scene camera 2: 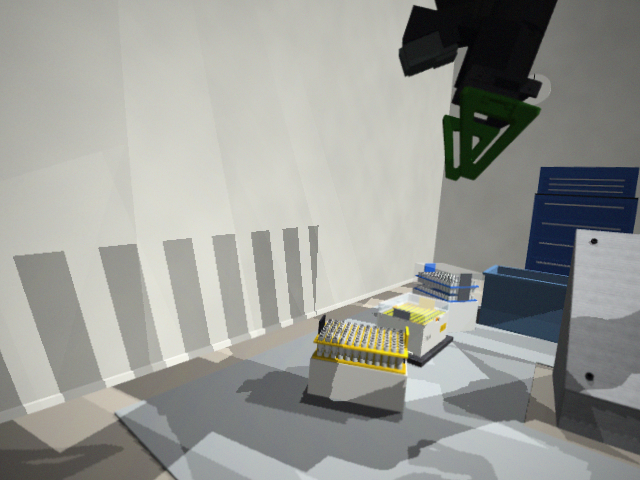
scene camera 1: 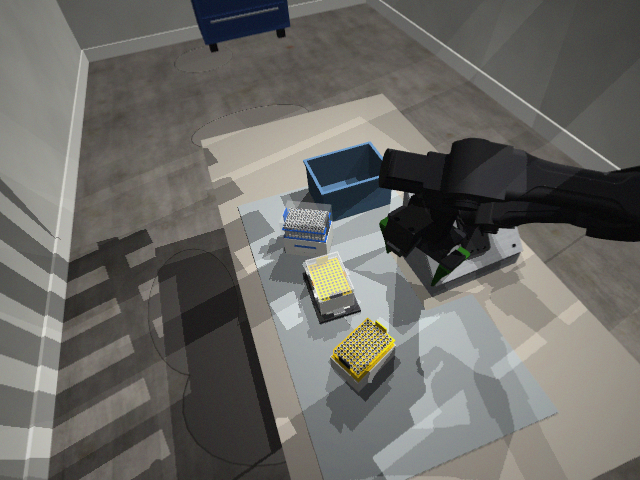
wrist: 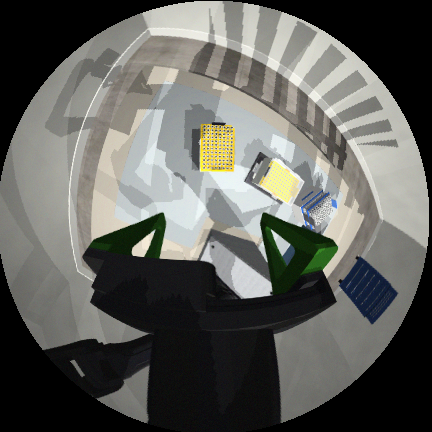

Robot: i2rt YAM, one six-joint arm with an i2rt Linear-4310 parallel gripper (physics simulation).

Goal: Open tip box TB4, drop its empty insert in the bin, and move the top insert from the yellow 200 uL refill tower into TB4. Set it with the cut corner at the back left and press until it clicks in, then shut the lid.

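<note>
My gripper (scene camera 1: 411, 267) (scene camera 2: 461, 178) (wrist: 212, 217) is open and empty, high above the mat, with its green fingers wide apart. The yellow refill tower (scene camera 1: 363, 347) (scene camera 2: 359, 356) (wrist: 217, 148) stands upright on the mat with tip-filled yellow inserts stacked on a pale base. The tip box (scene camera 1: 329, 283) (scene camera 2: 413, 322) (wrist: 281, 181) stands beside it on a dark holder. A yellow insert without visible tips shows in the box through or inside clear walls. Whether its clear lid is shut, its label and the cut corner are too small to tell. The blue bin (scene camera 1: 356, 198) (scene camera 2: 522, 304) stands at the back.
A blue-and-white tip tower (scene camera 1: 307, 227) (scene camera 2: 447, 286) (wrist: 319, 209) stands between tip box and bin, with clear panels around it. A metal block (scene camera 1: 475, 263) (scene camera 2: 599, 310) (wrist: 235, 270) stands below the arm, beside the grey-blue mat (scene camera 1: 465, 356). A blue cabinet (scene camera 1: 242, 20) (scene camera 2: 584, 222) (wrist: 369, 290) is far behind.
</note>
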